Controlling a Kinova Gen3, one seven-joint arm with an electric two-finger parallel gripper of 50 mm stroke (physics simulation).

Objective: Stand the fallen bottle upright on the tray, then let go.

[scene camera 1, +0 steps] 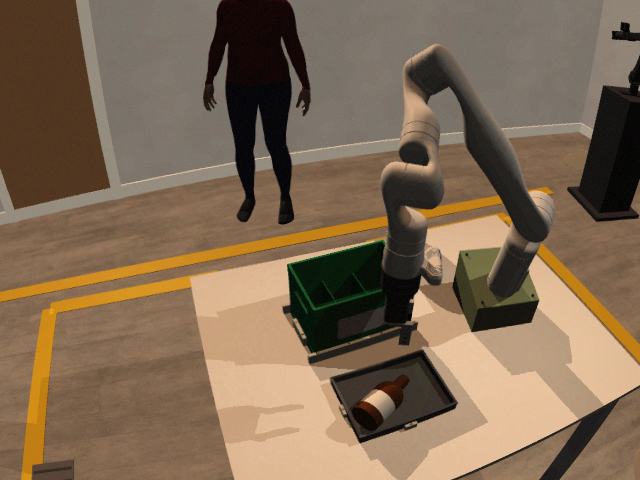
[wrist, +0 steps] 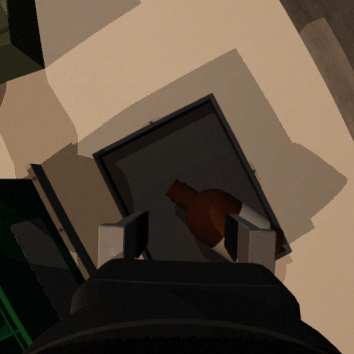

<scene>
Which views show the brown bottle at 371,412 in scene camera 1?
Scene camera 1 and the wrist view: all of them.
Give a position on a grey rail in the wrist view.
74,245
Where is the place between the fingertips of my gripper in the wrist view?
At 185,228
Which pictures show my gripper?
Scene camera 1 and the wrist view: all of them.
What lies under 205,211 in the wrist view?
A brown bottle.
</scene>
